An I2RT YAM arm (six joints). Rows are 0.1 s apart.
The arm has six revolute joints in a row. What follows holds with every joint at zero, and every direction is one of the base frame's. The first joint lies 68 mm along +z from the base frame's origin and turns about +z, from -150 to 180 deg. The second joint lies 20 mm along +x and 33.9 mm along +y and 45.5 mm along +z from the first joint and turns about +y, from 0 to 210 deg. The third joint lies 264 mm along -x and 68.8 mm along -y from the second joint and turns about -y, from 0 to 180 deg. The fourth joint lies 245 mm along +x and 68.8 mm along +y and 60 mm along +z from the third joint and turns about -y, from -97 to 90 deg. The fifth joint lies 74 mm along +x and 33.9 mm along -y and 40.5 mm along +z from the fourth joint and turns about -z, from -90 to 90 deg. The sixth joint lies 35.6 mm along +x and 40.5 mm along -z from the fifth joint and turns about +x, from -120 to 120 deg. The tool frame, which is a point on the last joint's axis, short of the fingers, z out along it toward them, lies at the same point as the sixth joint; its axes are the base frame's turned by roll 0, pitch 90 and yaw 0 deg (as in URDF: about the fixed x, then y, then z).
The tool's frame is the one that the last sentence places.
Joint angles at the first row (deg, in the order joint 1, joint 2, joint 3, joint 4, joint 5, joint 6):
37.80 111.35 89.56 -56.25 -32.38 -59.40
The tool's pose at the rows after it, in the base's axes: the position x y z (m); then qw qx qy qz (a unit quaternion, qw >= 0):
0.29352 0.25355 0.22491 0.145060 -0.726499 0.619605 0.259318
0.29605 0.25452 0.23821 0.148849 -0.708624 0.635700 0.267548
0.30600 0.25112 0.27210 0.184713 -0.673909 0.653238 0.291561
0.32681 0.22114 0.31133 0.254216 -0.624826 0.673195 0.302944
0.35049 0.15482 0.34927 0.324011 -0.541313 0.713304 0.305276
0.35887 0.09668 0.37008 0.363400 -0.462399 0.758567 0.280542
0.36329 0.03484 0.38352 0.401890 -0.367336 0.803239 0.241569
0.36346 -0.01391 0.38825 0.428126 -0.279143 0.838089 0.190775
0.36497 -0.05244 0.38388 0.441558 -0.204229 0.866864 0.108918
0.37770 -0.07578 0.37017 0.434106 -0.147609 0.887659 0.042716
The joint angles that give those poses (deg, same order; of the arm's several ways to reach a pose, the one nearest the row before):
37.98 111.33 90.10 -56.97 -32.73 -57.63
37.80 111.13 92.71 -58.57 -33.50 -54.48
36.29 110.19 98.30 -59.90 -36.69 -49.41
30.76 107.52 102.17 -58.33 -39.94 -45.25
20.14 103.94 104.64 -57.54 -43.86 -40.58
11.29 101.08 105.14 -57.10 -43.62 -36.21
1.74 98.85 104.75 -54.81 -41.98 -31.05
-5.65 97.43 103.50 -51.46 -38.04 -26.39
-10.94 96.88 101.43 -47.13 -29.96 -24.05
-13.32 99.22 100.99 -43.66 -21.91 -22.33

